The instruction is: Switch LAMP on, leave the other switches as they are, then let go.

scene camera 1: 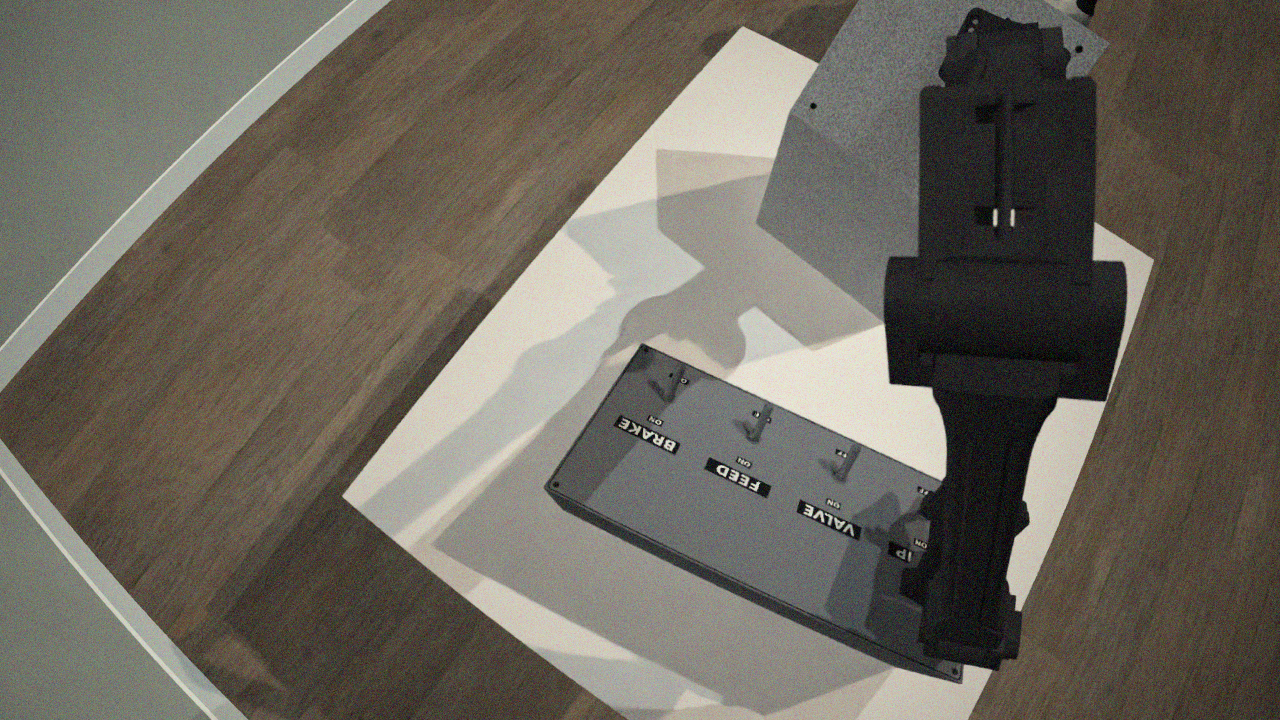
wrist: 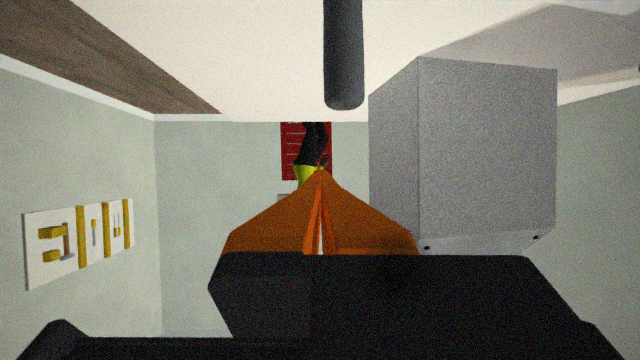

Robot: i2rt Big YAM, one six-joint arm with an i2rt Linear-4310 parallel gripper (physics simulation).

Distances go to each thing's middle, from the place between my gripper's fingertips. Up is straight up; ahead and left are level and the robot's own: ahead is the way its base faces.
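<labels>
There's a grey switch panel (scene camera 1: 769, 518) that I can see; from my hand it's 15 cm ahead and 18 cm to the right, and it's 8 cm below.
</labels>
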